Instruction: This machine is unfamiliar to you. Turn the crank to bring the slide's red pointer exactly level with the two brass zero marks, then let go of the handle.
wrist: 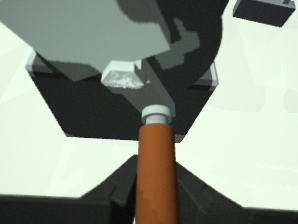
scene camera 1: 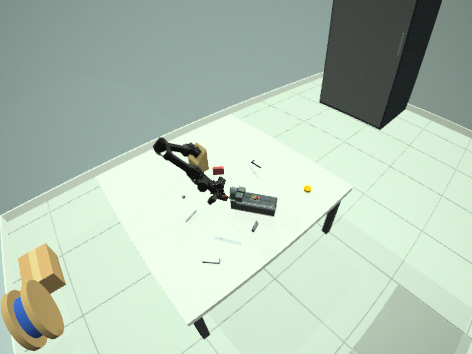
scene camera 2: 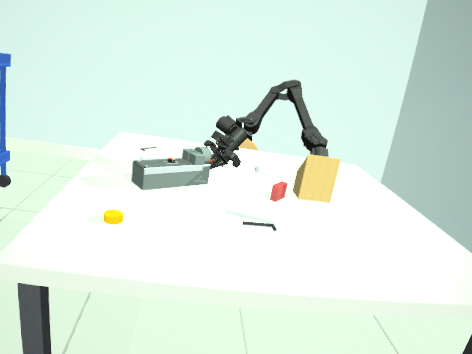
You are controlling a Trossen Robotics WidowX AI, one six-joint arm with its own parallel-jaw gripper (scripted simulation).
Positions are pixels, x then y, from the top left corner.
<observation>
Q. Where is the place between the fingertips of my gripper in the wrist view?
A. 150,163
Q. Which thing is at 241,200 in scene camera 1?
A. A grey slide machine.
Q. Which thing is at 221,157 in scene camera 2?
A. My gripper.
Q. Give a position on a grey slide machine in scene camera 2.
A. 193,168
</observation>
